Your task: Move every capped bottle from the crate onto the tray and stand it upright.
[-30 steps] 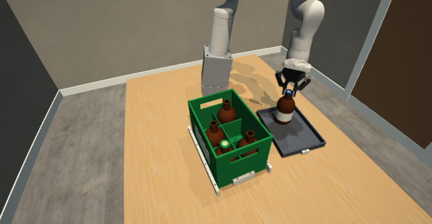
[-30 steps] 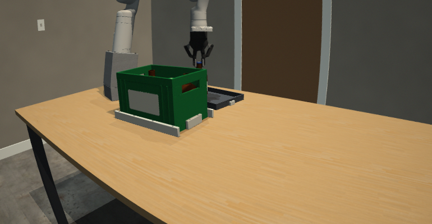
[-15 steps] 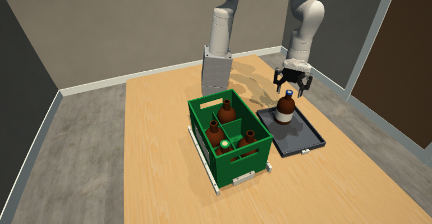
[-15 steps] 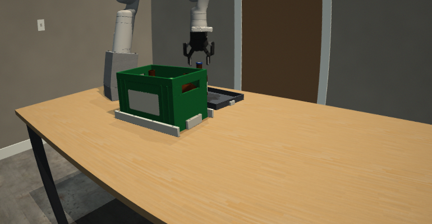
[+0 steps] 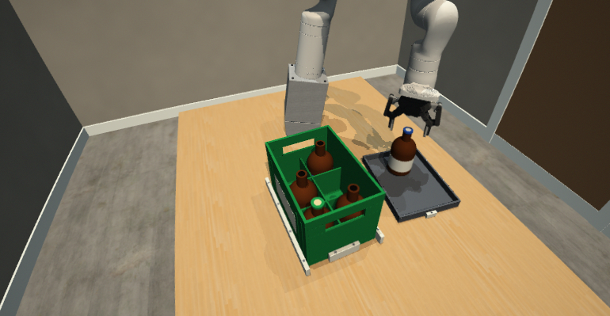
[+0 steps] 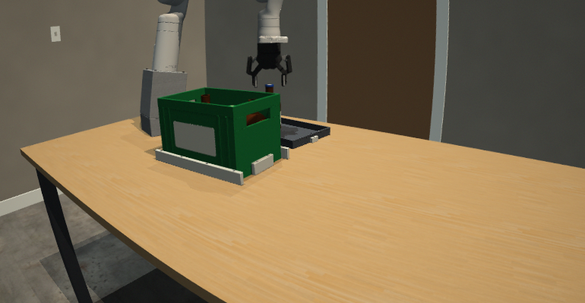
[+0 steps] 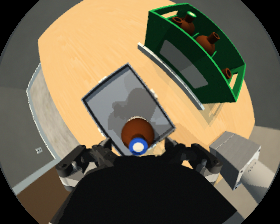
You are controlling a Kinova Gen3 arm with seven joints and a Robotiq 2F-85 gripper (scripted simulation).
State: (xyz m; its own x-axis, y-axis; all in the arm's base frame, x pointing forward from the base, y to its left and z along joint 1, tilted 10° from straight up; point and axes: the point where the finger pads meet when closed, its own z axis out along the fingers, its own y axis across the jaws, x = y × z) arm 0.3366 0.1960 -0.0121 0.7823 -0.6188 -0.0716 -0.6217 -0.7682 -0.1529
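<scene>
The green crate lies 290 mm to the right of my hand, 80 mm below it and 70 mm ahead of it. From my hand the other things lie so: dark tray: 150 mm below, 50 mm ahead.
</scene>
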